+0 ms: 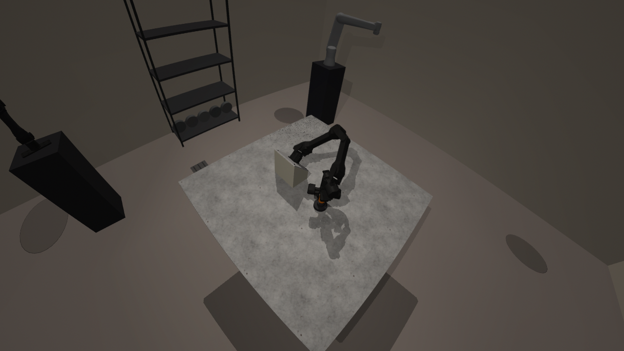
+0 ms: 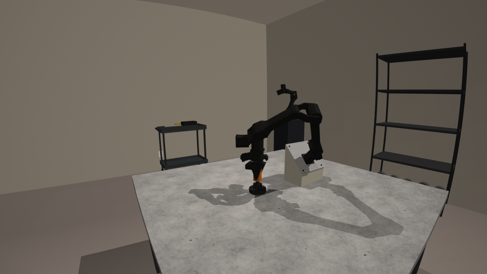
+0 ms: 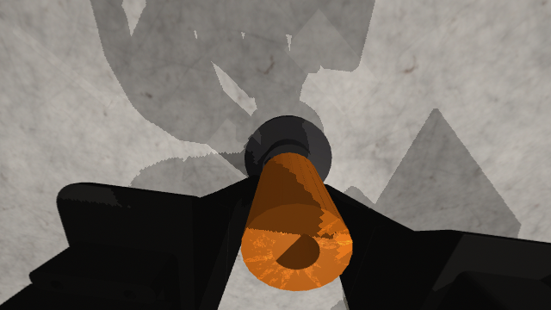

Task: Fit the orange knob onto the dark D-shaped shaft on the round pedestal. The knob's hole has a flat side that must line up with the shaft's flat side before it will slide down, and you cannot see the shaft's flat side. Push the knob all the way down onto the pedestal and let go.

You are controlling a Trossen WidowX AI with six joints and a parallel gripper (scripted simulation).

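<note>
Right now my gripper tip is 2 cm below the orange knob. From my gripper tip the other things lie so: dark round pedestal 4 cm below.
</note>
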